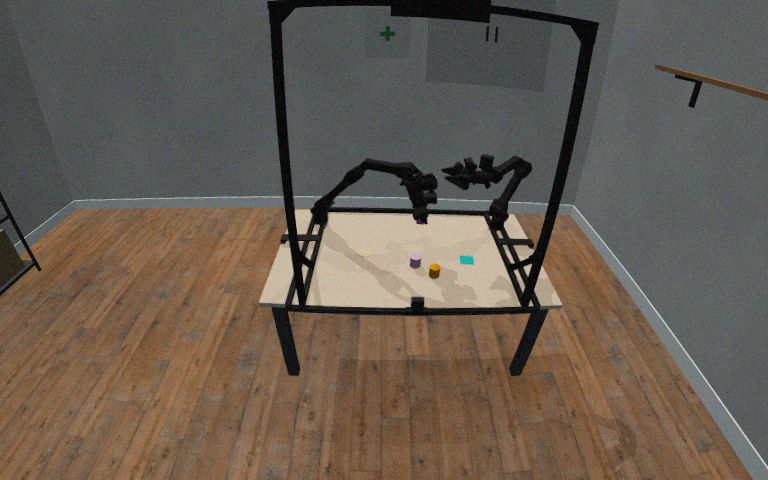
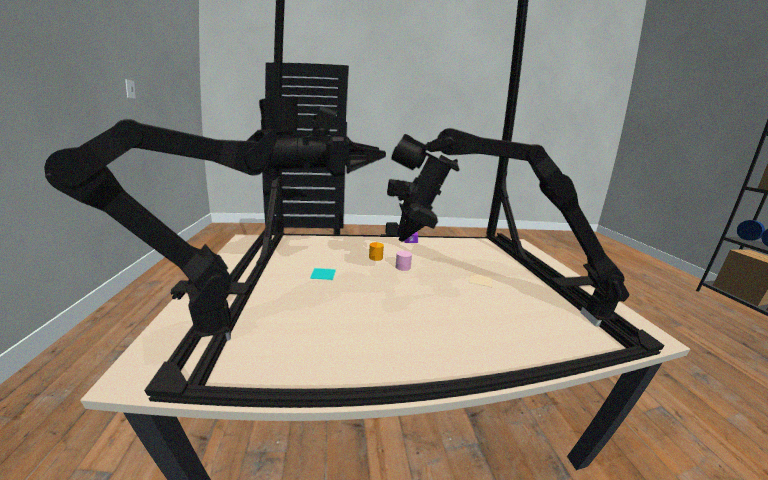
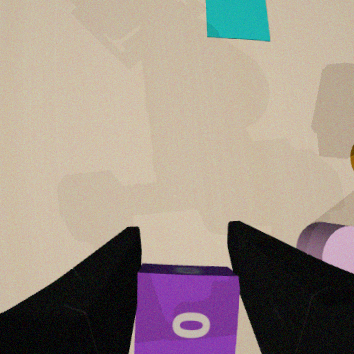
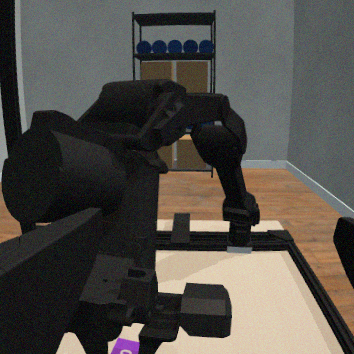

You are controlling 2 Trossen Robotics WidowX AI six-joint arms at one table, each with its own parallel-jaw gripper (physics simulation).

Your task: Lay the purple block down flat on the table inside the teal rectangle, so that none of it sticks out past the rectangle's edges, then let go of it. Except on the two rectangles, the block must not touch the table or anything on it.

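Seen in the pictures: left gripper, fingertip midpoint: (image 1: 426, 222) (image 2: 399, 238) (image 3: 183, 235); right gripper, fingertip midpoint: (image 1: 443, 173) (image 2: 382, 151) (image 4: 222, 225); left arm's base at its link origin: (image 1: 320, 221) (image 2: 599, 312) (image 4: 238, 240); right arm's base at its link origin: (image 1: 496, 227) (image 2: 212, 325).
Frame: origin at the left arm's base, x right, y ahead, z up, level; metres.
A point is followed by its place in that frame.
Observation:
My left gripper (image 1: 420, 220) {x 0.146, y 0.519, z 0.122 m} (image 2: 407, 235) {x 0.146, y 0.519, z 0.122 m} (image 3: 183, 235) {x 0.146, y 0.519, z 0.122 m} is shut on the purple block (image 1: 419, 222) {x 0.161, y 0.489, z 0.126 m} (image 2: 412, 237) {x 0.130, y 0.491, z 0.132 m} (image 3: 187, 309) {x 0.146, y 0.497, z 0.136 m} (image 4: 124, 345) {x 0.151, y 0.484, z 0.137 m}, which bears a white "0". It holds the block in the air over the back middle of the table. The teal rectangle (image 1: 466, 259) {x 0.210, y 0.713, z -0.018 m} (image 2: 323, 273) {x 0.215, y 0.713, z -0.018 m} (image 3: 238, 19) {x 0.214, y 0.704, z -0.018 m} lies flat on the table, apart from the block. My right gripper (image 1: 447, 174) {x 0.068, y 0.577, z 0.325 m} (image 2: 379, 153) {x 0.068, y 0.577, z 0.325 m} is open and empty, held high and level, beside the left arm's wrist.
A pink cylinder (image 1: 415, 260) {x 0.302, y 0.482, z 0.023 m} (image 2: 403, 260) {x 0.256, y 0.487, z 0.014 m} (image 3: 331, 246) {x 0.264, y 0.491, z 0.027 m} and an orange cylinder (image 1: 434, 270) {x 0.361, y 0.561, z 0.023 m} (image 2: 376, 250) {x 0.318, y 0.564, z 0.016 m} stand between the block and the teal rectangle. A faint beige rectangle (image 1: 364, 253) {x 0.220, y 0.255, z -0.018 m} (image 2: 481, 281) {x 0.198, y 0.259, z -0.018 m} lies on the table. A black frame (image 1: 417, 310) {x 0.568, y 0.500, z -0.011 m} borders the table.

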